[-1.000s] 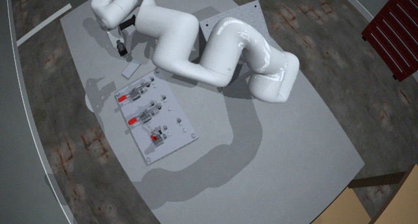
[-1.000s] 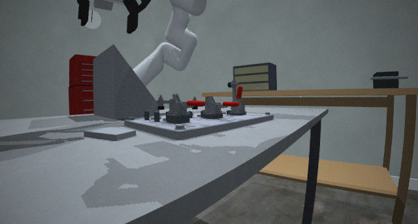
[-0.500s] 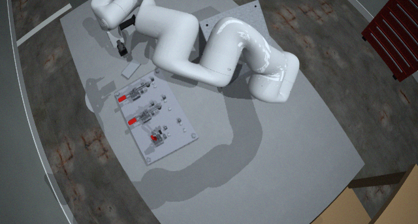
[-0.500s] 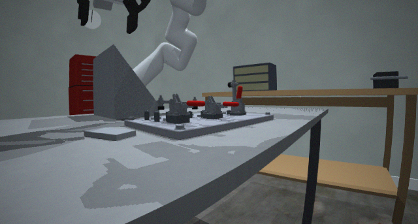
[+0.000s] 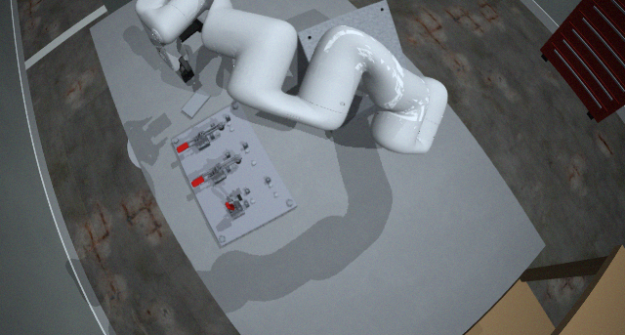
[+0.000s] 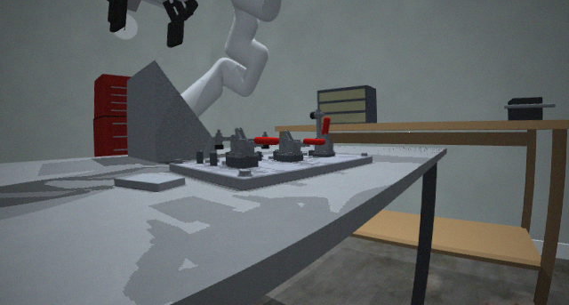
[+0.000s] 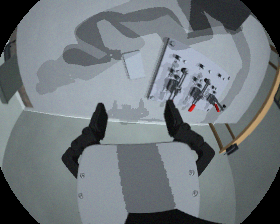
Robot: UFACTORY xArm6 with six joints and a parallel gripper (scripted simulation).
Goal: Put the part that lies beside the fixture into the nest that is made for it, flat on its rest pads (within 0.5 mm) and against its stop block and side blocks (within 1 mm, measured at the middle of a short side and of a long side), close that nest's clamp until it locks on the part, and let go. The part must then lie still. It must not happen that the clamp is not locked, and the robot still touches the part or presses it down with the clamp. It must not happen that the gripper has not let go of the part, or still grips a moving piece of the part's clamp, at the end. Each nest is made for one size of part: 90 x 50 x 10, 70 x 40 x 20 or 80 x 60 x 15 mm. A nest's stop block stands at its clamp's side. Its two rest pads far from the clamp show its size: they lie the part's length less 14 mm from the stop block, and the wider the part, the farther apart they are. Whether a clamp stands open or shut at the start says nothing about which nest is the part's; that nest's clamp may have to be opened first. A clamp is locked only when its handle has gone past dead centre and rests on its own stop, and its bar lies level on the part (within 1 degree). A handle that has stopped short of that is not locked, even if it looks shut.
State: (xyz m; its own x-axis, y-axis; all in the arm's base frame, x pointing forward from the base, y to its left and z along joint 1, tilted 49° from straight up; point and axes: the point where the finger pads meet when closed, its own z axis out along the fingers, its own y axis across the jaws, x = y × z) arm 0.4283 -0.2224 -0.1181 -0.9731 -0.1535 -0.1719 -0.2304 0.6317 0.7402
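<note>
Now: the grey part 21 cm below my hand. From my hand the other things lie so: grey fixture plate: 1 cm ahead, 25 cm to the left, 21 cm below.
</note>
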